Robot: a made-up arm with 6 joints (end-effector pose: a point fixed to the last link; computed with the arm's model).
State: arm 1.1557 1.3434 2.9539 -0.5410 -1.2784 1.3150
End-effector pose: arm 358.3 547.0 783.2 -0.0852 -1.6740 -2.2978
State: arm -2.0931 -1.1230 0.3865 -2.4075 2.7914 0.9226
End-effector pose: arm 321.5 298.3 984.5 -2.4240 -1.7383 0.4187
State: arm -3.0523 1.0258 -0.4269 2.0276 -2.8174 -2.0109
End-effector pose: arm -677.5 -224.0 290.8 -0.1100 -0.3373 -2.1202
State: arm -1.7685 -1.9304 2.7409 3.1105 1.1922 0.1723
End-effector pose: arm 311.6 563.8 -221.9 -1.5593 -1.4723 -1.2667
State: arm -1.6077 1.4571 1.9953 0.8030 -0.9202 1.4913
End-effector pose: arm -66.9 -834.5 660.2 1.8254 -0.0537 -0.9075
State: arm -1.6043 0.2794 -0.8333 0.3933 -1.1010 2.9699
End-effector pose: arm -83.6 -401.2 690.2 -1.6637 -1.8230 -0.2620
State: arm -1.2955 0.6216 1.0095 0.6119 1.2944 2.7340
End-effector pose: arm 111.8 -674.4 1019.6 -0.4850 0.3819 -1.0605
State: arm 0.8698 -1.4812 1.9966 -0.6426 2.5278 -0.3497
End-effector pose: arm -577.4 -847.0 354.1 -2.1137 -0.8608 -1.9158
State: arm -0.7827 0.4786 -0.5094 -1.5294 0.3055 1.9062
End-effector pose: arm 262.7 -243.7 540.8 2.4570 -0.6251 0.4364
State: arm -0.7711 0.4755 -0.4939 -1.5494 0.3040 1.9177
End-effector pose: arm 270.7 -241.6 542.7 2.4520 -0.6232 0.4586
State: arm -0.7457 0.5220 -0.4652 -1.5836 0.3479 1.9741
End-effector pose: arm 296.2 -243.3 526.3 2.4538 -0.5753 0.3943
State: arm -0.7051 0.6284 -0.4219 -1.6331 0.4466 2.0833
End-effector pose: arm 340.8 -246.3 483.7 2.4606 -0.4669 0.2179
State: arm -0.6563 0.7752 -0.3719 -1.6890 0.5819 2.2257
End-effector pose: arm 392.1 -243.5 416.6 2.4604 -0.3046 -0.0450
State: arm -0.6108 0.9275 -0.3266 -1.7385 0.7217 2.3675
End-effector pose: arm 433.0 -232.7 338.8 2.4399 -0.1213 -0.3319
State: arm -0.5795 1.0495 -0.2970 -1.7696 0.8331 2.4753
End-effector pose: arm 453.9 -219.4 272.1 2.4036 0.0355 -0.5700
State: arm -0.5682 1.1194 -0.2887 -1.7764 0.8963 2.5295
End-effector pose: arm 457.1 -212.0 233.2 2.3726 0.1292 -0.7112
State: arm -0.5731 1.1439 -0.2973 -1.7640 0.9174 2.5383
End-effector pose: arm 450.7 -212.4 220.5 2.3591 0.1639 -0.7652
